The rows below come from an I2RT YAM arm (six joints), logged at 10 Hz.
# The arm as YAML. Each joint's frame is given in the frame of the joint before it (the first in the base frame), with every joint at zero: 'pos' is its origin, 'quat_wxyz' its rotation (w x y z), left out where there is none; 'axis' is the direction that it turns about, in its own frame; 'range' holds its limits. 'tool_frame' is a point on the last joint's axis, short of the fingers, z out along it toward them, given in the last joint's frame.
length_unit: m
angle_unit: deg
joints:
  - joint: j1
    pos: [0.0, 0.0, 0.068]
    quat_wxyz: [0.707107, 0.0, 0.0, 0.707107]
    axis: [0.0, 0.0, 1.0]
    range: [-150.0, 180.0]
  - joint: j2
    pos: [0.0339, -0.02, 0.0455]
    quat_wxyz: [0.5, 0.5, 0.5, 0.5]
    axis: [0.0, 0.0, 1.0]
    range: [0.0, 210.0]
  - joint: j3
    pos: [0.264, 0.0, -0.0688]
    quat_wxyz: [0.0, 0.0, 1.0, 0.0]
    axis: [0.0, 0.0, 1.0]
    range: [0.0, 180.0]
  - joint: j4
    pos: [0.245, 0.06, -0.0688]
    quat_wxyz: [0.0, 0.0, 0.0, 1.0]
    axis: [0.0, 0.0, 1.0]
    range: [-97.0, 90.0]
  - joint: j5
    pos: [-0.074, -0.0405, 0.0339]
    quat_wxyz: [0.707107, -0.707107, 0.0, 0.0]
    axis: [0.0, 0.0, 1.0]
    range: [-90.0, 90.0]
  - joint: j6
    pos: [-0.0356, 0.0, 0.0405]
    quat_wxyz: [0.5, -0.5, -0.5, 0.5]
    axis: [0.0, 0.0, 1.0]
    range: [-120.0, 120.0]
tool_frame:
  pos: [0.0, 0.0, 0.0]
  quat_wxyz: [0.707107, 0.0, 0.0, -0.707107]
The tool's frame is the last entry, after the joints.
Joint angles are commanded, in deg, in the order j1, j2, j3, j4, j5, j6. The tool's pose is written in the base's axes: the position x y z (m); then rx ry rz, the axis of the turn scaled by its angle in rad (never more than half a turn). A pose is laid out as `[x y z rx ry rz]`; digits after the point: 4 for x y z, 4 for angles.
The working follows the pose.
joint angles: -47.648, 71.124, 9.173, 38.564, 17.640, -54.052
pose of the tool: [0.1280 -0.1564 0.1325 0.1037 2.2658 -1.3708]
Where each joint sits with the arm in this pose, in the base's axes (m; each line is computed from the numbers above, not from the rounded line before):
j1: 0.0000 0.0000 0.0680
j2: 0.0385 0.0081 0.1135
j3: -0.0699 0.0248 0.3633
j4: 0.0943 -0.0531 0.1753
j5: 0.1258 -0.1380 0.1831
j6: 0.1280 -0.1564 0.1325
the tool: 0.1280 -0.1564 0.1325

